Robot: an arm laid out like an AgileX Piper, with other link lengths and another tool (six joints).
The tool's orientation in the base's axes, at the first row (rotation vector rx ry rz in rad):
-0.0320 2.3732 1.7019
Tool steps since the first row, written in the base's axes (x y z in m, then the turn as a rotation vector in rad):
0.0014 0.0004 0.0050 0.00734 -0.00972 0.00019
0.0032 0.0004 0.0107 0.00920 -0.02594 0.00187
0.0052 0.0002 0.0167 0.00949 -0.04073 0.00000
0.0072 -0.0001 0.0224 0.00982 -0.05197 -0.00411
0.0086 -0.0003 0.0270 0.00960 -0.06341 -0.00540
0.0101 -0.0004 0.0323 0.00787 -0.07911 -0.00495
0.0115 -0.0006 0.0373 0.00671 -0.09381 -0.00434
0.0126 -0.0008 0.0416 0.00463 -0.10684 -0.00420
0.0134 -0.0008 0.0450 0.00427 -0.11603 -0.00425
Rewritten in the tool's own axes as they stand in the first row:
-0.0023 0.0046 -0.0009 -0.00827 -0.00409 -0.00796
-0.0051 0.0097 -0.0024 -0.01219 -0.00812 -0.02338
-0.0082 0.0149 -0.0040 -0.01374 -0.01477 -0.03663
-0.0113 0.0198 -0.0057 -0.01452 -0.02235 -0.04587
-0.0136 0.0238 -0.0071 -0.01532 -0.02729 -0.05624
-0.0161 0.0285 -0.0085 -0.01545 -0.03178 -0.07139
-0.0184 0.0329 -0.0100 -0.01605 -0.03588 -0.08555
-0.0203 0.0367 -0.0113 -0.01549 -0.03973 -0.09816
-0.0217 0.0398 -0.0122 -0.01614 -0.04274 -0.10683

